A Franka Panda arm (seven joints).
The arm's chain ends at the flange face. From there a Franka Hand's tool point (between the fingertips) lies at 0.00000 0.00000 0.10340 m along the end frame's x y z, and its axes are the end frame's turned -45 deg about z.
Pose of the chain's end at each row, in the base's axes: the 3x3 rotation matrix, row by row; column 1 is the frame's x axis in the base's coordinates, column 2 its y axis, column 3 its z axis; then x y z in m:
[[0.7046 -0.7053 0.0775], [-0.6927 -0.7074 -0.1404], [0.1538 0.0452 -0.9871]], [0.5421 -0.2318 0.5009]
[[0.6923 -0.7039 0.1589], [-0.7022 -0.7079 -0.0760], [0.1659 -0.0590 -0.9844]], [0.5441 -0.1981 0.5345]
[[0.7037 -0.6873 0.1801], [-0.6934 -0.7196 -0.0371], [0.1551 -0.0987 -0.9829]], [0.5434 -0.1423 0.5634]
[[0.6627 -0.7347 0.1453], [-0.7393 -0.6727 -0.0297], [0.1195 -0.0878 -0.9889]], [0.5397 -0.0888 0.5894]
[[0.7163 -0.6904 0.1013], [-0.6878 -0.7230 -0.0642], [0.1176 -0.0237 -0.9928]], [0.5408 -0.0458 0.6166]
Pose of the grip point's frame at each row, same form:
[[0.9969 -0.0005 0.0775], [0.0104 -0.9900 -0.1404], [0.0768 0.1407 -0.9871]], [0.5501 -0.2463 0.3988]
[[0.9873 -0.0082 0.1589], [0.0040 -0.9971 -0.0760], [0.1590 0.0756 -0.9844]], [0.5605 -0.2060 0.4327]
[[0.9836 0.0116 0.1801], [0.0185 -0.9991 -0.0371], [0.1795 0.0399 -0.9829]], [0.5620 -0.1461 0.4618]
[[0.9881 -0.0509 0.1453], [-0.0471 -0.9984 -0.0297], [0.1466 0.0224 -0.9889]], [0.5547 -0.0919 0.4871]
[[0.9947 0.0183 0.1013], [0.0249 -0.9976 -0.0642], [0.0999 0.0664 -0.9928]], [0.5513 -0.0524 0.5139]

